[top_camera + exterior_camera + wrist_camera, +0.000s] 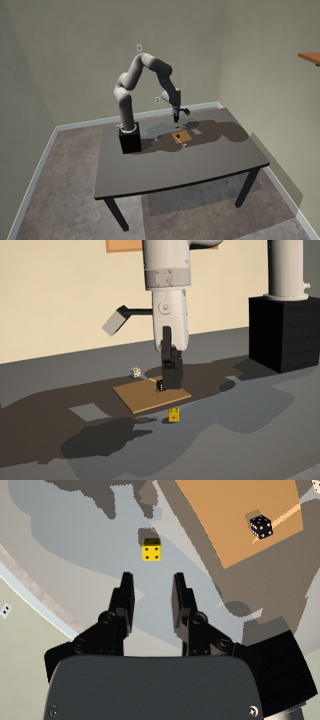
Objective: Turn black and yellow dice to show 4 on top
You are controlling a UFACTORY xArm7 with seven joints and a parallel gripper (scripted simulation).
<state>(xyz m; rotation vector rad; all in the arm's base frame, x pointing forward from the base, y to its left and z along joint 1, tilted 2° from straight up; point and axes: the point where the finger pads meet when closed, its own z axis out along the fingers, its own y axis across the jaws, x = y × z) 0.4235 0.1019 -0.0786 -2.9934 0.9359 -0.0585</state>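
My gripper is now 80 mm above the yellow die. The rest, counted from my hand: tan mat (130 mm to the right, 90 mm below, 10 mm behind); then black die (130 mm to the right, 80 mm below, 30 mm behind); then white die (250 mm to the right, 80 mm below, 10 mm behind).
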